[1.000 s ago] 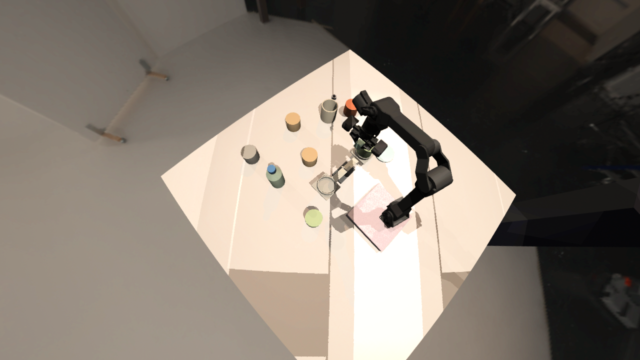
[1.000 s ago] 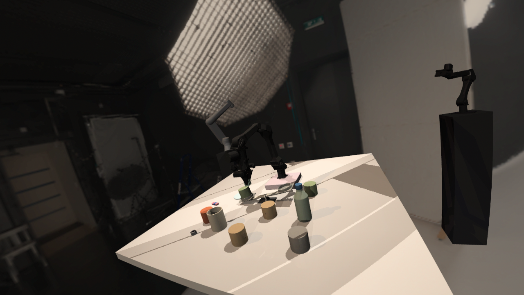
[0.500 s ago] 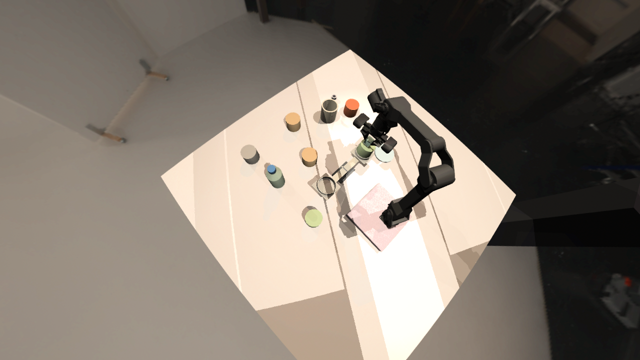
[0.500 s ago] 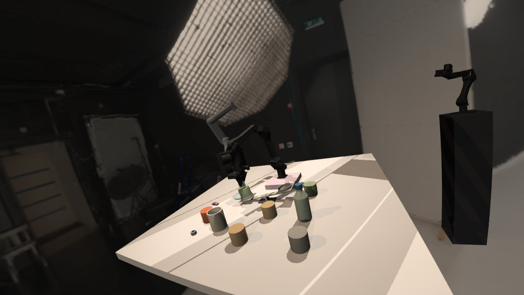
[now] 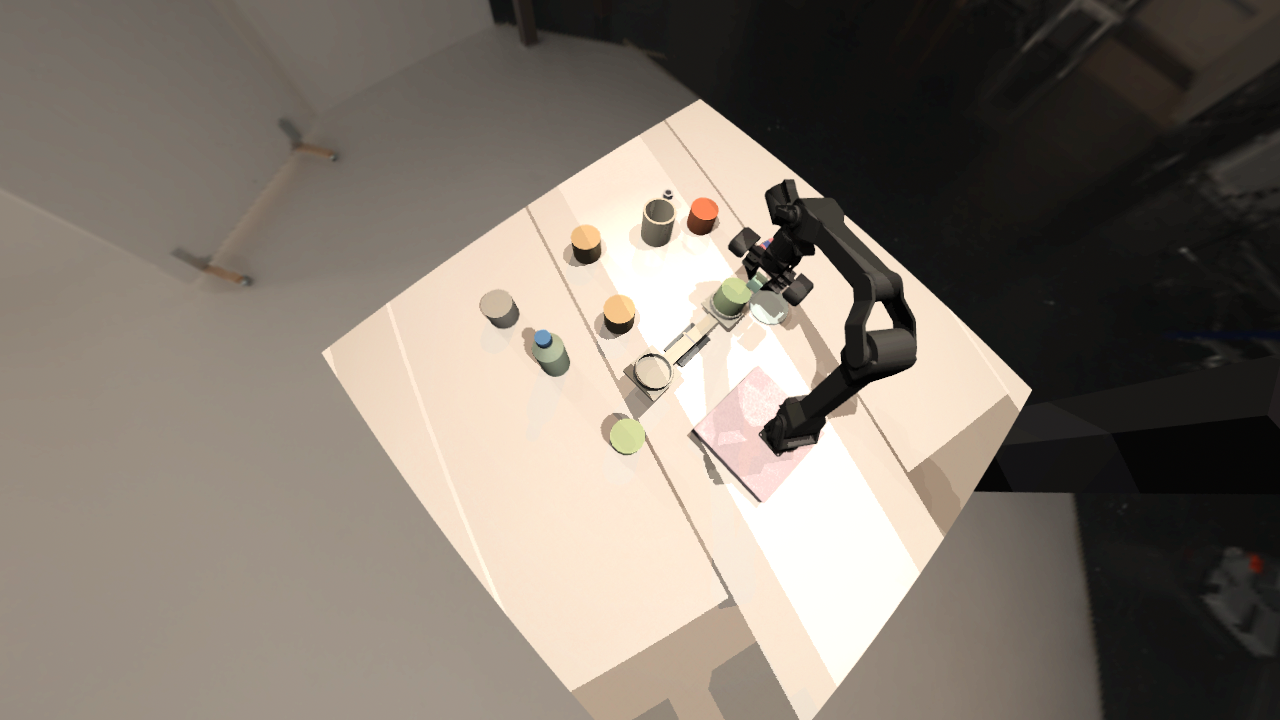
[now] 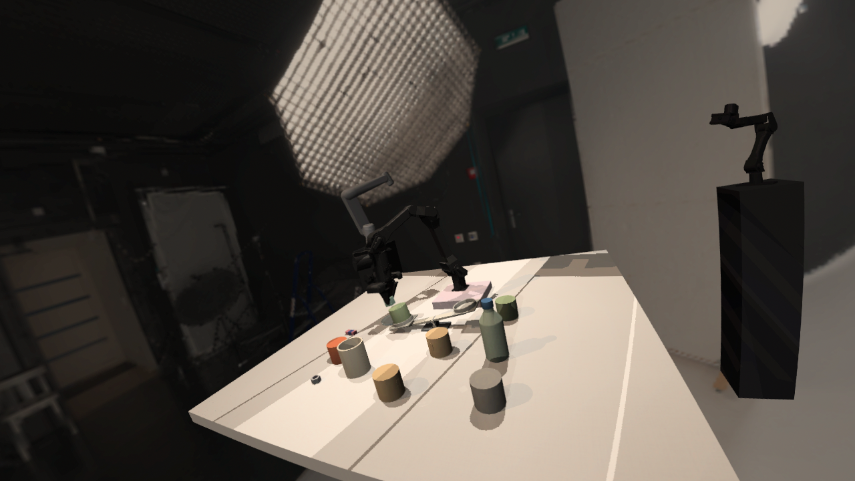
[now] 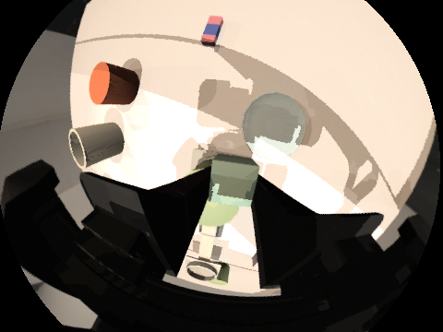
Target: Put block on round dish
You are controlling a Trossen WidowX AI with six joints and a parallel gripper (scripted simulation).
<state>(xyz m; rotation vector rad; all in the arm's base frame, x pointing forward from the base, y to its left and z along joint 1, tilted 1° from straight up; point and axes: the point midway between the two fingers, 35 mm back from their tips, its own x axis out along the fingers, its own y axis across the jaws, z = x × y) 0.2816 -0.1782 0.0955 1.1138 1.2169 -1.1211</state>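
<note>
The pale blue round dish is 5 cm behind my gripper tip, 5 cm to the right of it and 10 cm below it. Round my gripper tip: red-blue piece: 8 cm ahead, 17 cm to the right, 9 cm below; then pale green block: 1 cm above; then red cylinder: 23 cm ahead, 9 cm to the right, 6 cm below.
</note>
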